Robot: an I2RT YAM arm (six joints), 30 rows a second.
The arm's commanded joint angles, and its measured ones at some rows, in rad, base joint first. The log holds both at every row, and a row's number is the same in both.
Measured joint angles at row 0: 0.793, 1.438, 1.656, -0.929, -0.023, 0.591
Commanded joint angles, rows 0 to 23: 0.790, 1.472, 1.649, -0.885, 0.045, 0.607; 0.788, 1.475, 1.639, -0.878, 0.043, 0.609; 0.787, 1.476, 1.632, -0.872, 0.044, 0.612; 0.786, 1.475, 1.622, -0.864, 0.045, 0.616; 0.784, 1.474, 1.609, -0.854, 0.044, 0.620; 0.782, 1.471, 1.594, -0.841, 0.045, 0.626; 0.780, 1.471, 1.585, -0.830, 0.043, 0.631; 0.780, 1.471, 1.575, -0.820, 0.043, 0.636; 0.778, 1.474, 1.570, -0.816, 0.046, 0.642; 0.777, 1.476, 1.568, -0.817, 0.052, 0.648; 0.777, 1.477, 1.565, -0.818, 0.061, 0.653; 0.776, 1.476, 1.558, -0.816, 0.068, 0.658; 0.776, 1.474, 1.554, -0.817, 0.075, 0.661; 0.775, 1.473, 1.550, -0.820, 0.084, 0.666; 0.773, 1.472, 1.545, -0.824, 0.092, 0.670; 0.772, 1.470, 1.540, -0.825, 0.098, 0.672; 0.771, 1.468, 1.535, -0.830, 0.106, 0.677; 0.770, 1.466, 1.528, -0.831, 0.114, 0.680; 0.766, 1.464, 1.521, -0.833, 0.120, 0.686; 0.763, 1.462, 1.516, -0.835, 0.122, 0.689; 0.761, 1.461, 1.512, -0.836, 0.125, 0.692; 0.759, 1.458, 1.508, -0.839, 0.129, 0.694; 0.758, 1.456, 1.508, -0.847, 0.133, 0.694; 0.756, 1.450, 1.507, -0.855, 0.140, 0.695
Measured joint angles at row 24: 0.779, 1.443, 1.543, -0.817, 0.049, 0.676
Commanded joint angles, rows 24 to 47: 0.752, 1.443, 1.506, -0.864, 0.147, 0.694; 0.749, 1.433, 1.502, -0.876, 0.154, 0.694; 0.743, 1.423, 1.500, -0.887, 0.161, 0.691; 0.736, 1.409, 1.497, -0.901, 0.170, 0.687; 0.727, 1.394, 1.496, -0.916, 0.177, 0.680; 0.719, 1.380, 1.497, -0.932, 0.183, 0.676; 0.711, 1.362, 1.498, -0.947, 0.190, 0.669; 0.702, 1.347, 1.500, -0.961, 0.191, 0.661; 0.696, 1.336, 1.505, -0.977, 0.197, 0.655; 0.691, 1.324, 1.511, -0.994, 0.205, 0.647; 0.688, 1.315, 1.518, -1.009, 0.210, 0.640; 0.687, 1.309, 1.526, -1.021, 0.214, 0.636; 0.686, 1.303, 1.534, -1.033, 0.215, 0.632; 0.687, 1.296, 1.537, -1.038, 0.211, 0.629; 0.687, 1.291, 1.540, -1.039, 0.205, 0.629; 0.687, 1.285, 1.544, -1.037, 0.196, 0.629; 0.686, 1.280, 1.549, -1.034, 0.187, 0.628; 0.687, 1.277, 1.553, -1.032, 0.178, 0.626; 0.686, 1.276, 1.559, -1.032, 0.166, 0.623; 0.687, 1.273, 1.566, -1.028, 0.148, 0.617; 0.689, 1.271, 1.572, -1.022, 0.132, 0.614; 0.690, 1.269, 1.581, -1.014, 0.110, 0.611; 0.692, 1.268, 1.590, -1.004, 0.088, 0.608; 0.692, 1.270, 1.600, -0.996, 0.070, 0.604
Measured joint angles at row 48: 0.688, 1.287, 1.552, -1.015, 0.130, 0.631
